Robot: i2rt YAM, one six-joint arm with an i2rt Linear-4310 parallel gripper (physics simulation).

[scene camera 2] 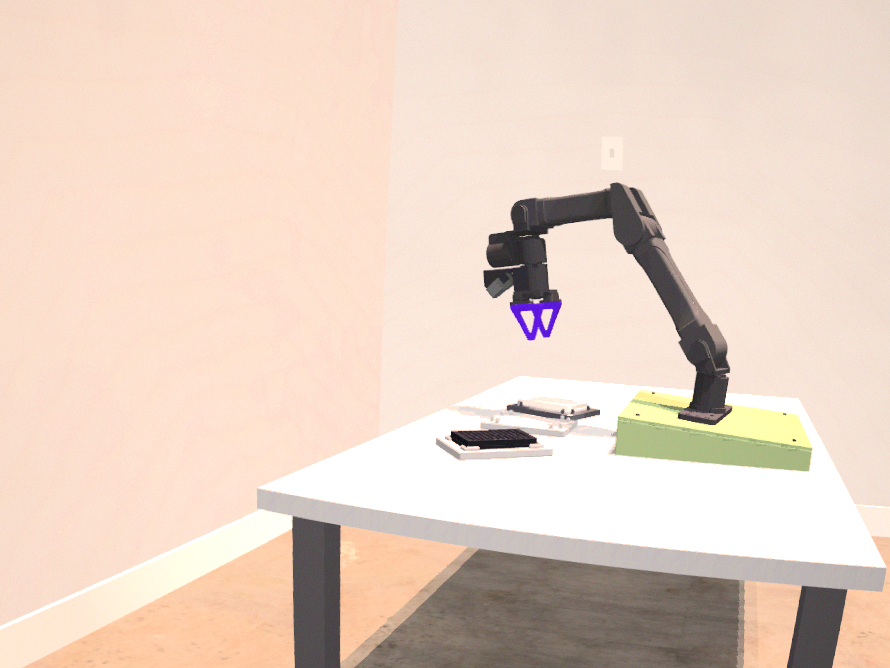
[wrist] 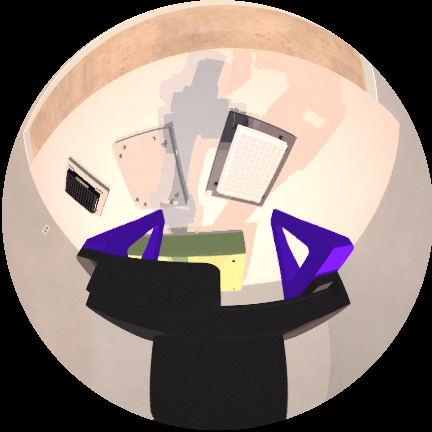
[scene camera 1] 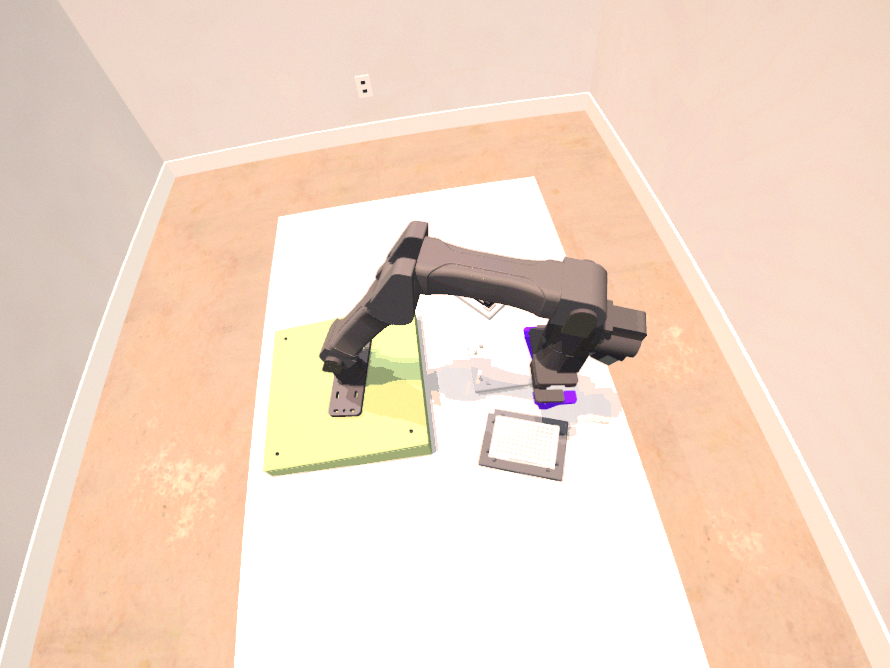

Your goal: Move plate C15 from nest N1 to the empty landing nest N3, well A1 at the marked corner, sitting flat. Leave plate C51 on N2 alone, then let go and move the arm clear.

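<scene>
My gripper [scene camera 1: 549, 368] [scene camera 2: 539, 337] [wrist: 217, 214] is open and empty, high above the nests, with its purple fingers wide apart. A white well plate [scene camera 1: 524, 442] [scene camera 2: 553, 404] [wrist: 252, 165] sits on a dark nest [scene camera 1: 521, 470] [scene camera 2: 585, 412] [wrist: 264, 129]. A black well plate [scene camera 2: 493, 437] [wrist: 81, 191] sits on a white nest [scene camera 2: 503, 453] [wrist: 102, 197]; in scene camera 1 the arm largely hides both. An empty pale nest [scene camera 1: 499, 381] [scene camera 2: 528, 426] [wrist: 150, 170] with small corner posts lies between them. I cannot read plate or nest labels, nor tell A1.
The arm stands on a yellow-green base block [scene camera 1: 345, 445] [scene camera 2: 711, 445] [wrist: 232, 272] beside the nests. The white table [scene camera 1: 445, 560] [scene camera 2: 575, 496] carries the block and all the nests. The arm's shadow falls across the nest area.
</scene>
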